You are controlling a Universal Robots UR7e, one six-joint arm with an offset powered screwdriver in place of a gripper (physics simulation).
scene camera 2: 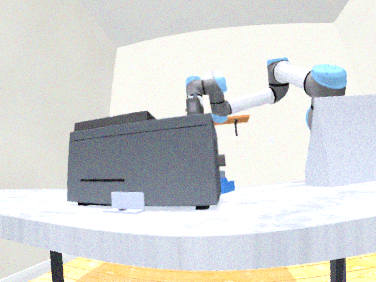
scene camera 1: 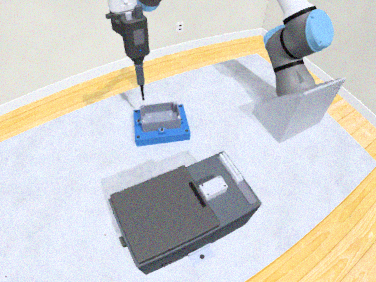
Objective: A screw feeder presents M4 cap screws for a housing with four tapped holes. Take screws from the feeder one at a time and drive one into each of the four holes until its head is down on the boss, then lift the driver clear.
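The screwdriver [scene camera 1: 143,99] points down, its thin black bit just above the back left corner of the grey open-topped housing [scene camera 1: 162,123]. A small gap shows between the tip and that corner. Whether a screw is on the tip is too small to tell. In scene camera 2 the driver's lower part is hidden behind the feeder. The housing sits in a blue fixture [scene camera 1: 162,139] [scene camera 2: 228,187]. Screws in its corner holes cannot be made out. The dark grey screw feeder [scene camera 1: 162,215] [scene camera 2: 142,165] stands nearer scene camera 1, with a light rail [scene camera 1: 231,166] at its right end.
A white block with small holes [scene camera 1: 214,187] sits on the feeder. A pale angled panel [scene camera 1: 300,107] [scene camera 2: 345,142] stands by the arm's base. A small pale plate with a dark dot [scene camera 1: 202,256] lies beside the feeder. An orange board [scene camera 2: 237,119] shows behind the feeder.
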